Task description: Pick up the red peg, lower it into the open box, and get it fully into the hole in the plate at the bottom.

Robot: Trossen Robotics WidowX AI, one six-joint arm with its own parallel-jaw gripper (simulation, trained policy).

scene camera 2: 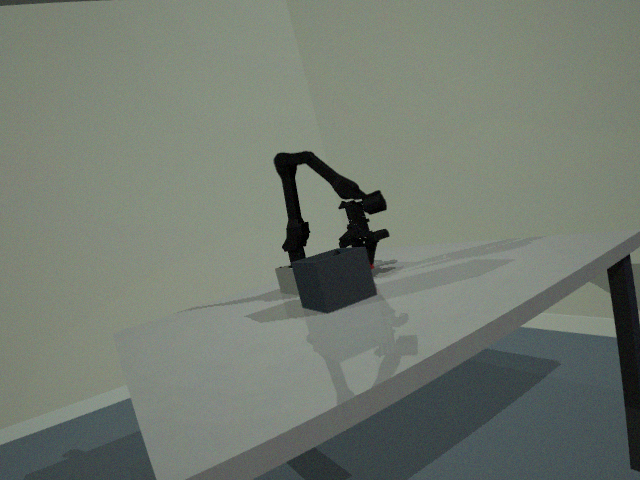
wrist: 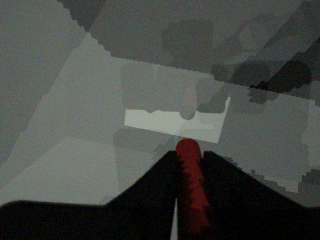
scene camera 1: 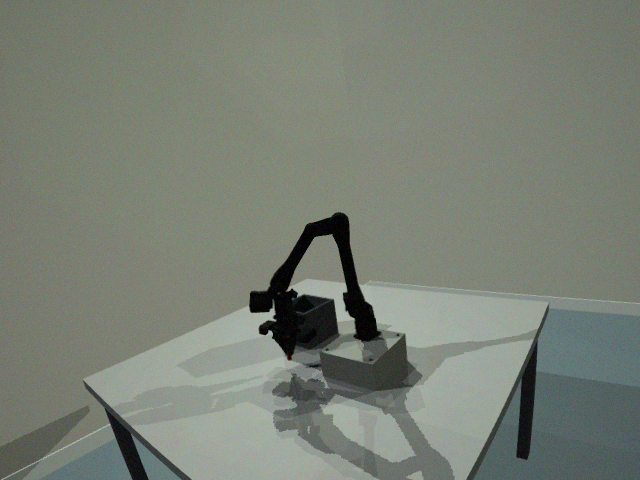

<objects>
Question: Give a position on a dark box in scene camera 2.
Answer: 327, 282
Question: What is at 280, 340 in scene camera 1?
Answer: My gripper.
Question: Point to a dark box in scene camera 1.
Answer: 320, 313
</objects>
